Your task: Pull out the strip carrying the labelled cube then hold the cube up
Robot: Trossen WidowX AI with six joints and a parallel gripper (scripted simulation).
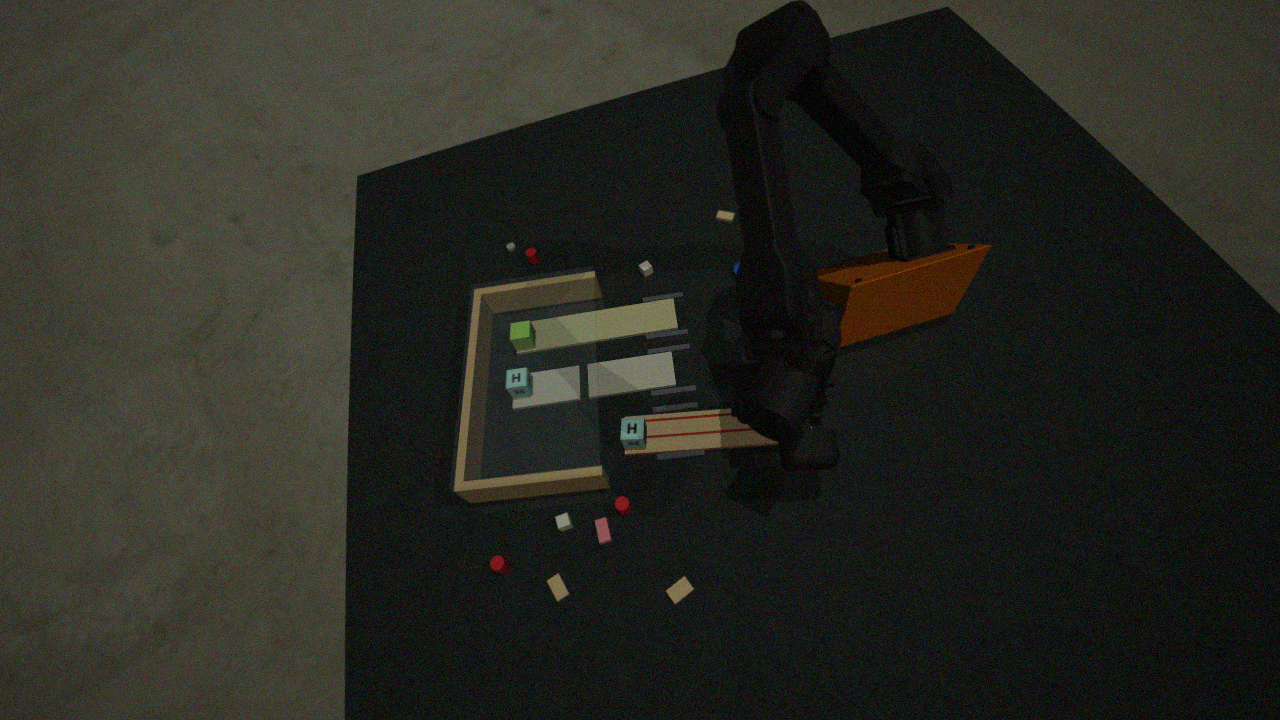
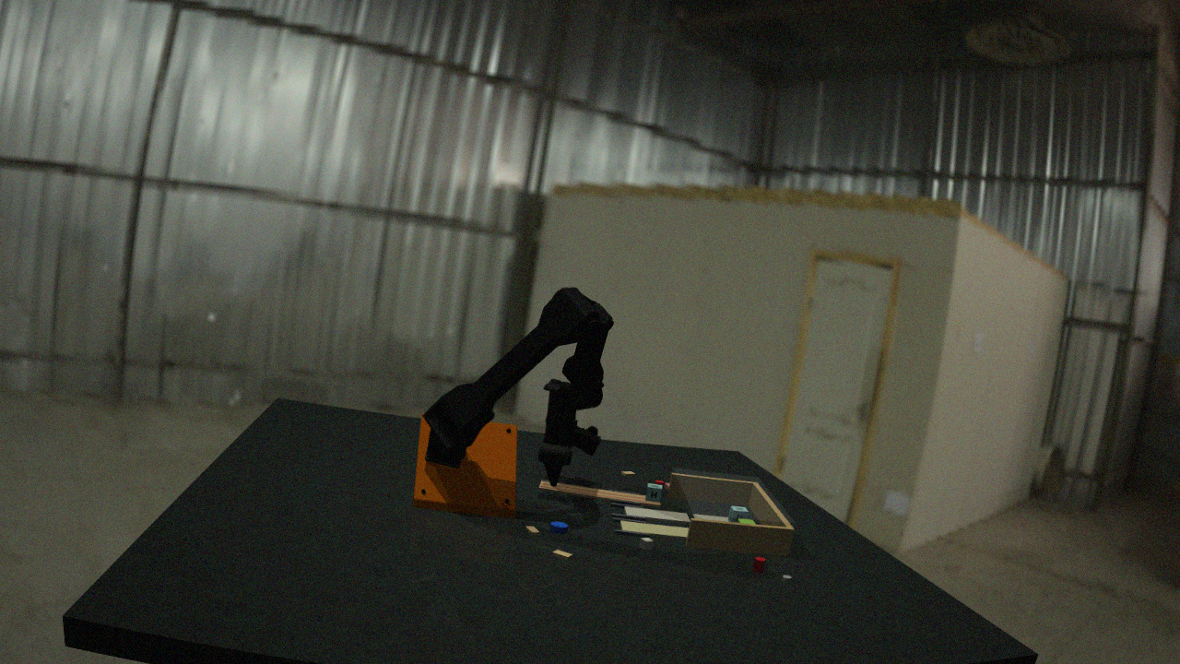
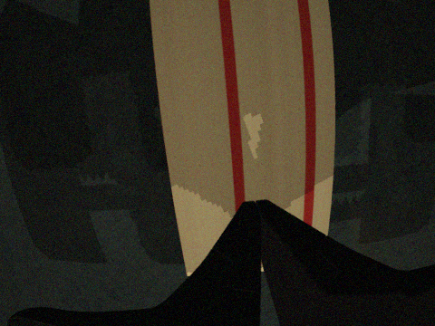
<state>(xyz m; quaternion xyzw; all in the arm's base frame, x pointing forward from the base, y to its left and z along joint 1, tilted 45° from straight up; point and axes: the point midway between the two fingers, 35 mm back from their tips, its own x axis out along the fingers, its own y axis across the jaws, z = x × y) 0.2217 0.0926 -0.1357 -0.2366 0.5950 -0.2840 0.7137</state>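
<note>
Right now my gripper tip is 100 mm short of the red-lined strip and 10 mm to the left of it.
</note>
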